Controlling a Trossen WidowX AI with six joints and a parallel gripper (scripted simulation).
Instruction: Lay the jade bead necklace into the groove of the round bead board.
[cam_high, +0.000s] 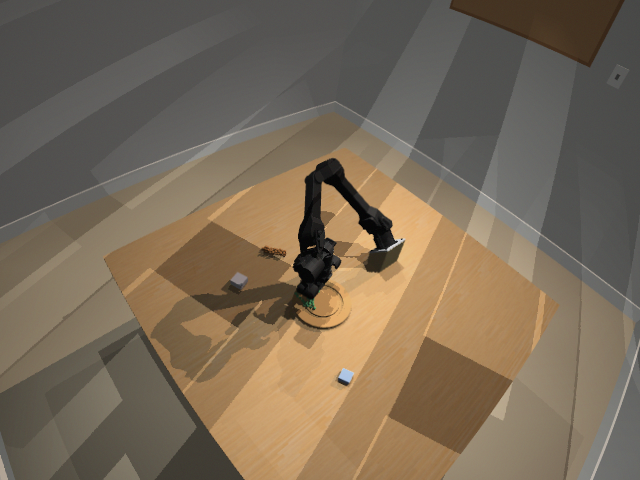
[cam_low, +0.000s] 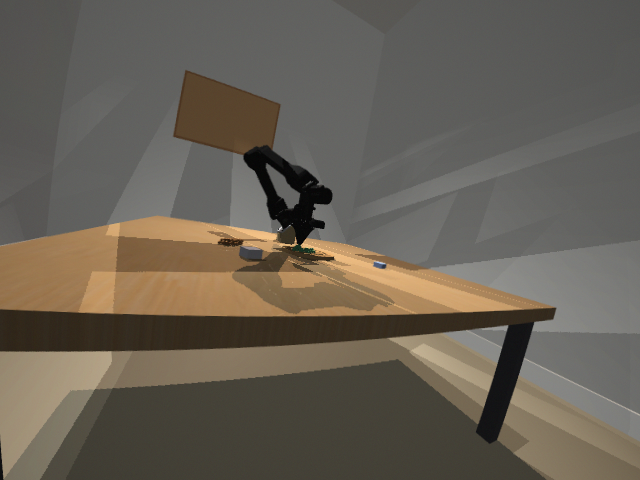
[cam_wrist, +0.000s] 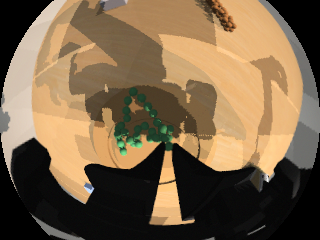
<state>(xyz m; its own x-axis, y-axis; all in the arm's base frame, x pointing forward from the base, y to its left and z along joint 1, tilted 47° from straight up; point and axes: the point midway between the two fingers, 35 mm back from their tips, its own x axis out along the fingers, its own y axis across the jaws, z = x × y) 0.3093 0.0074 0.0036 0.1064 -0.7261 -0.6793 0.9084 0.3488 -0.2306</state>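
Now: the round wooden bead board 40 mm to the left of my gripper tip and 20 mm below it. Round my gripper tip: blue block (300 mm to the left, 100 mm ahead, 20 mm below); pale grey block (210 mm ahead, 170 mm to the right, 20 mm below).
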